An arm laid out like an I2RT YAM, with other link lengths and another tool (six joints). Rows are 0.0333 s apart.
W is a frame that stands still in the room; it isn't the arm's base.
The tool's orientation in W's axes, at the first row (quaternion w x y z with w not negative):
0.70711 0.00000 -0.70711 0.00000
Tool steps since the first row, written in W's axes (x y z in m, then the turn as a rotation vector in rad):
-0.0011 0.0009 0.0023 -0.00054 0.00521 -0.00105
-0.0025 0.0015 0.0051 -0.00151 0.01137 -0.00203
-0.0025 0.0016 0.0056 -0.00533 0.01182 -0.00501
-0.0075 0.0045 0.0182 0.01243 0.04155 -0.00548
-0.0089 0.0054 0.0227 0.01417 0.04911 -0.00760
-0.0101 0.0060 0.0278 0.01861 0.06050 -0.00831
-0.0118 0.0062 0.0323 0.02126 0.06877 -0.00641
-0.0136 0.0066 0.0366 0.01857 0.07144 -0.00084
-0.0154 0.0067 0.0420 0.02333 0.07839 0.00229
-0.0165 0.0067 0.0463 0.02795 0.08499 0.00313
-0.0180 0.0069 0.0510 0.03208 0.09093 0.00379
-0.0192 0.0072 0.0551 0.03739 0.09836 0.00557
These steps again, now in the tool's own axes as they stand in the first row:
0.0023 0.0009 0.0011 -0.00105 0.00521 0.00054
0.0051 0.0015 0.0025 -0.00203 0.01137 0.00151
0.0056 0.0016 0.0025 -0.00501 0.01182 0.00533
0.0182 0.0045 0.0075 -0.00548 0.04155 -0.01243
0.0227 0.0054 0.0089 -0.00760 0.04911 -0.01417
0.0278 0.0060 0.0101 -0.00831 0.06050 -0.01861
0.0323 0.0062 0.0118 -0.00641 0.06877 -0.02126
0.0366 0.0066 0.0136 -0.00084 0.07144 -0.01857
0.0420 0.0067 0.0154 0.00229 0.07839 -0.02333
0.0463 0.0067 0.0165 0.00313 0.08499 -0.02795
0.0510 0.0069 0.0180 0.00379 0.09093 -0.03208
0.0551 0.0072 0.0192 0.00557 0.09836 -0.03739

